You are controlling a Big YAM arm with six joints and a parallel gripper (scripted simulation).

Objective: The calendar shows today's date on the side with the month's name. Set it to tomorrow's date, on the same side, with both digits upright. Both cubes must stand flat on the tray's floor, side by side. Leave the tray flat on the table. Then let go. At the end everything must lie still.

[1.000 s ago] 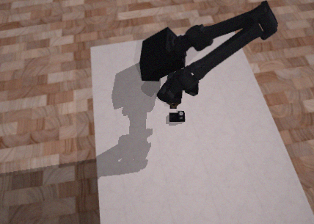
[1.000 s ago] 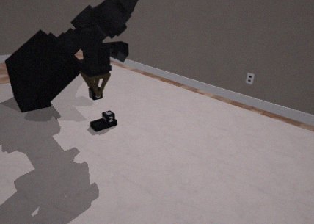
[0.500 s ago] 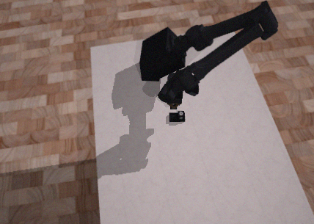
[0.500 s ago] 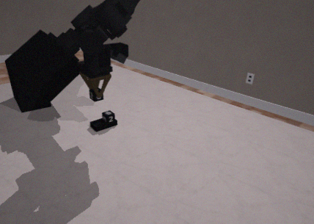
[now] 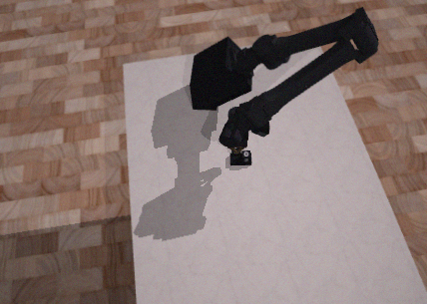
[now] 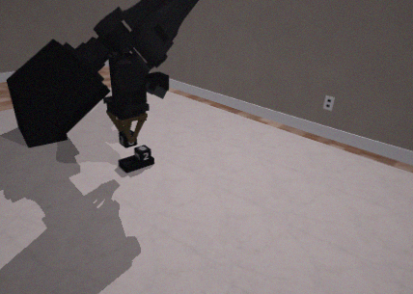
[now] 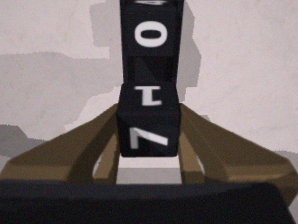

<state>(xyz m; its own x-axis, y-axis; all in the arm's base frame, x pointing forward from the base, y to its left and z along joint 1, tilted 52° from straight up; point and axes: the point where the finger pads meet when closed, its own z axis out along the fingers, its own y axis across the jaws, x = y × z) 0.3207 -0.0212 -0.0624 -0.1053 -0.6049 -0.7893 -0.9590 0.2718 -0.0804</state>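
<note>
Right now the black tray is 7 cm below my hand and 2 cm to the left of it. Round my hand: black digit cube (right at my hand).
</note>
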